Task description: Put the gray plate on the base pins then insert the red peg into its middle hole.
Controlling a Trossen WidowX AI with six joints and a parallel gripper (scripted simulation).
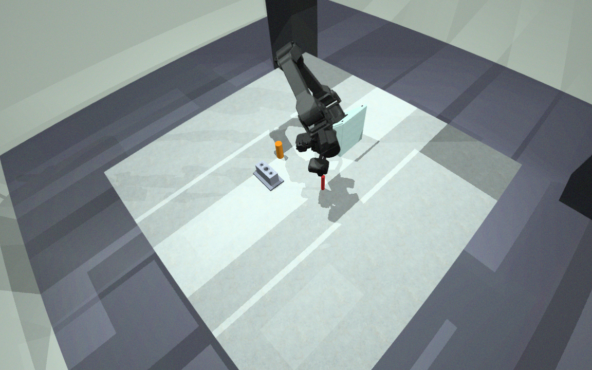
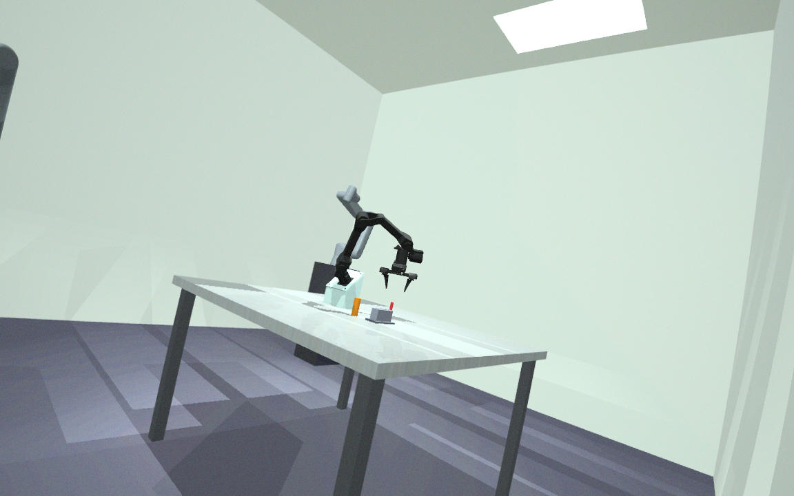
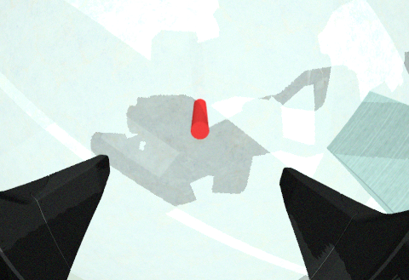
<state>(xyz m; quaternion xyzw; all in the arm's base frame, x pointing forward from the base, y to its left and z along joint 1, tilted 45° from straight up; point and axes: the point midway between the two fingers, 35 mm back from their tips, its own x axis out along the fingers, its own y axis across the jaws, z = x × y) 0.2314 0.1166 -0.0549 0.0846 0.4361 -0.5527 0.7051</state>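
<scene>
My gripper tip is now 100 mm above the red peg. The rest, counted from my gripper tip: orange cylinder: 250 mm to the right, 100 mm below; then gray plate: 200 mm to the right, 110 mm ahead, 100 mm below; then dark base: 200 mm to the right, 130 mm below, 110 mm ahead.
</scene>
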